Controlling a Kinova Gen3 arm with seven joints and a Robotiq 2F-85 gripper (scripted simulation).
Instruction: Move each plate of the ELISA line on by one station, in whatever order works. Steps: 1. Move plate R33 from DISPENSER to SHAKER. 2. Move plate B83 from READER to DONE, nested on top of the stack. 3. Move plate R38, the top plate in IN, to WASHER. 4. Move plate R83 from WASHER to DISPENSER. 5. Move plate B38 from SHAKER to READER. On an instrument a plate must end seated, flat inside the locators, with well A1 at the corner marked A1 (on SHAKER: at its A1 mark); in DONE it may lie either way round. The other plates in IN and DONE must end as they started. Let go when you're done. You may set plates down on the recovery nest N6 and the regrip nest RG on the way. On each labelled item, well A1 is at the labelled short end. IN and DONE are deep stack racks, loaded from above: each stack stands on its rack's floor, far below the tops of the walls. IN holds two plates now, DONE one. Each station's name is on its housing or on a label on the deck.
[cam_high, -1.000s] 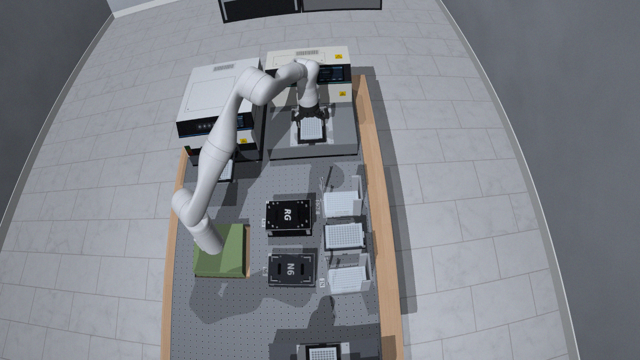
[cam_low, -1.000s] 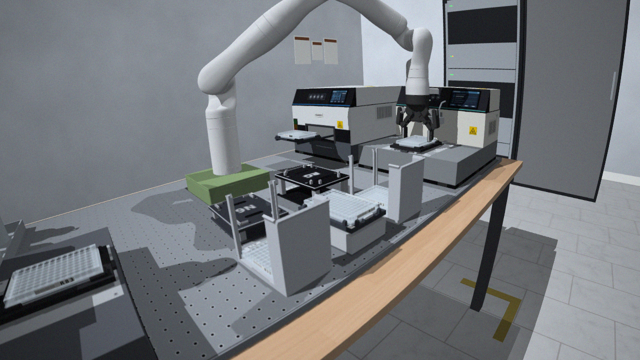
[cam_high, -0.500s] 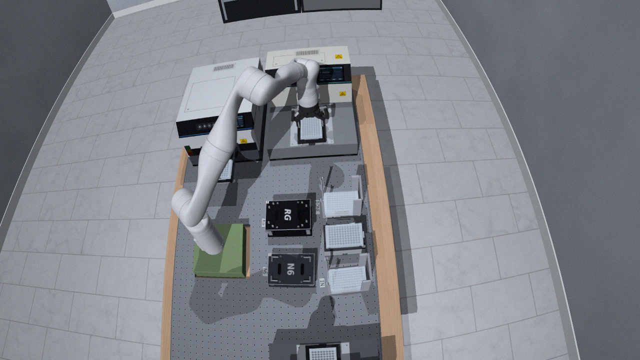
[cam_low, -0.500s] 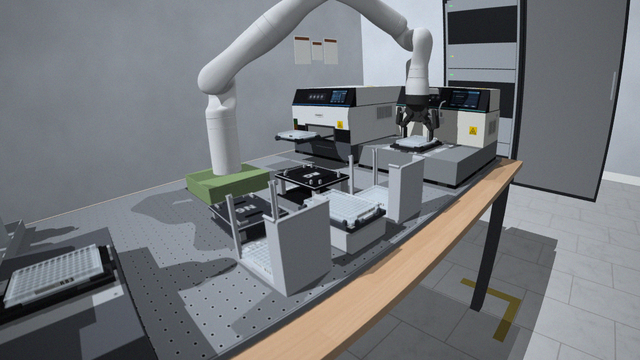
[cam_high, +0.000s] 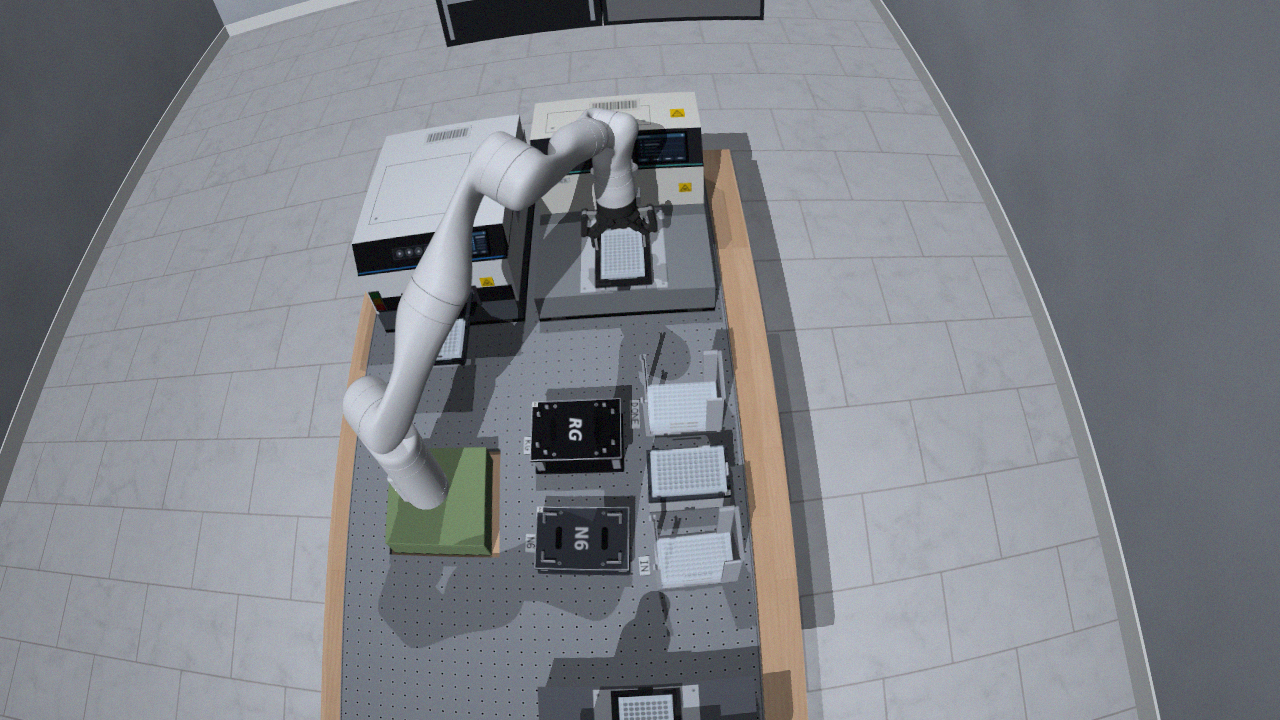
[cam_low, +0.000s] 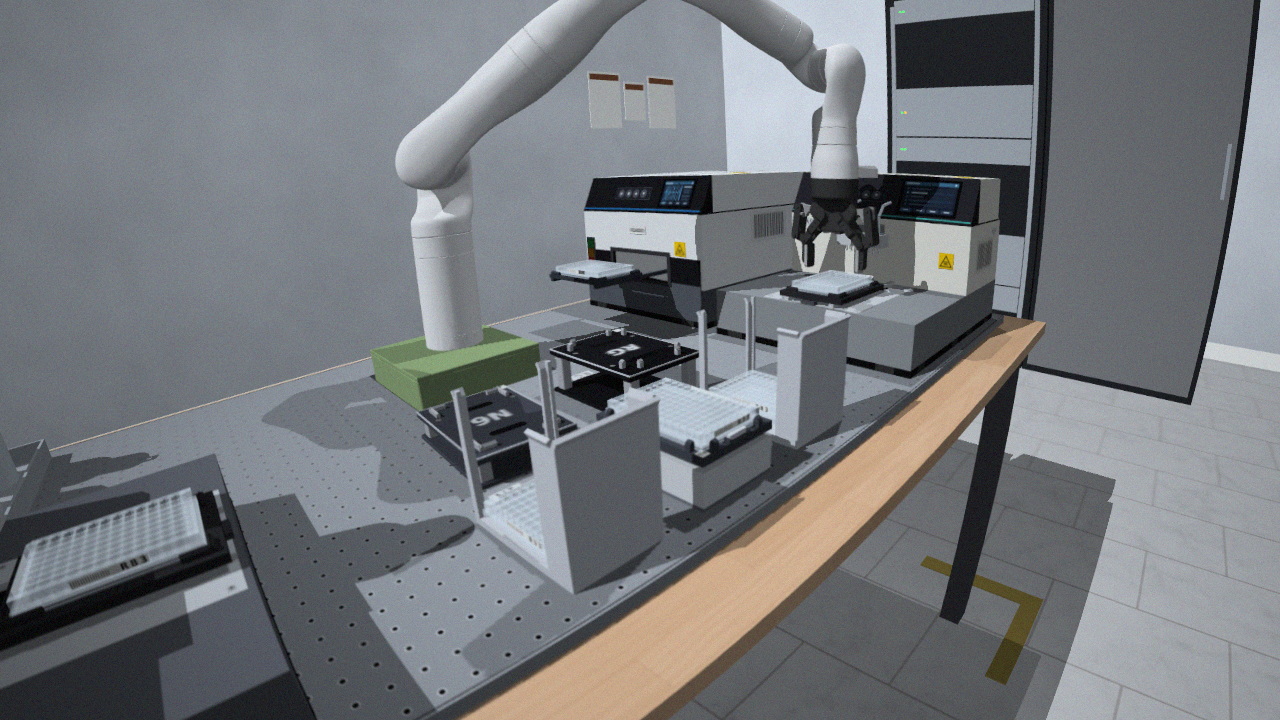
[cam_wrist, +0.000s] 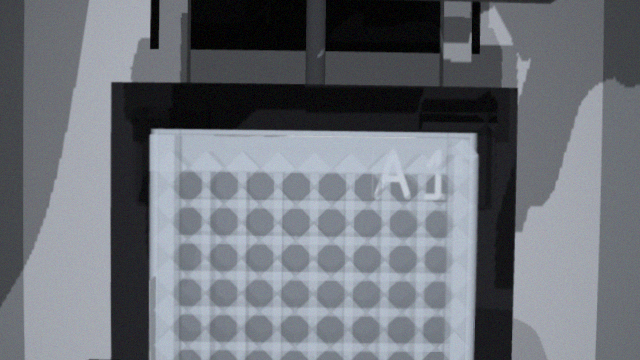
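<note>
My gripper is now 30 mm above the plate R38. From my hand the other things lie so: plate B83 (310 mm to the right, 110 mm ahead, 100 mm below); washer nest (40 mm below); washer head (100 mm to the left, 30 mm above).
</note>
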